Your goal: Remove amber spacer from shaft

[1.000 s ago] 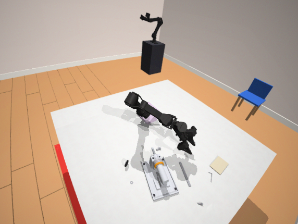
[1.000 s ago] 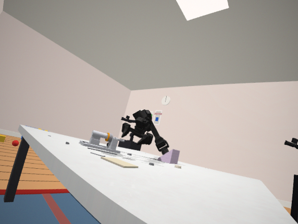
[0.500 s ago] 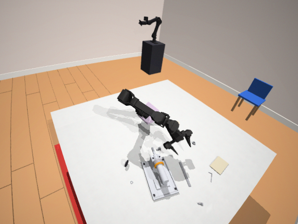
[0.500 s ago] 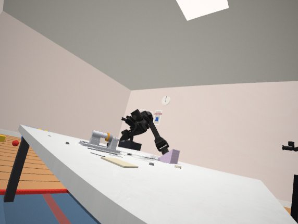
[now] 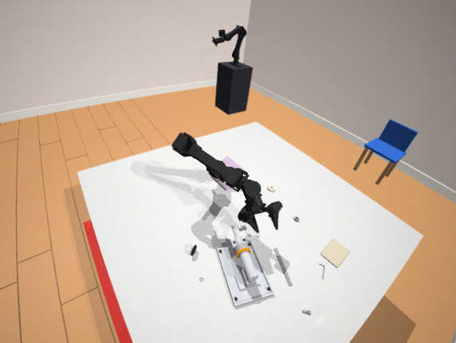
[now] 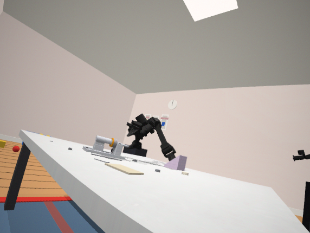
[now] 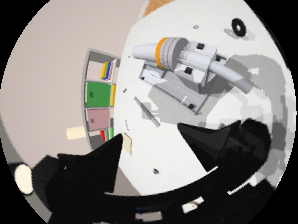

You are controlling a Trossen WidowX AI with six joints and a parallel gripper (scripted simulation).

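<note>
Now: gripper tip 2 cm past the steel shaft, 12 cm to the left of it and 2 cm above it. The rest, counted from my gripper tip: grey bar: 12 cm ahead, 10 cm below; black piece: 13 cm behind, 26 cm to the right, 8 cm below; amber spacer: 1 cm ahead, 13 cm to the right, 2 cm below.
</note>
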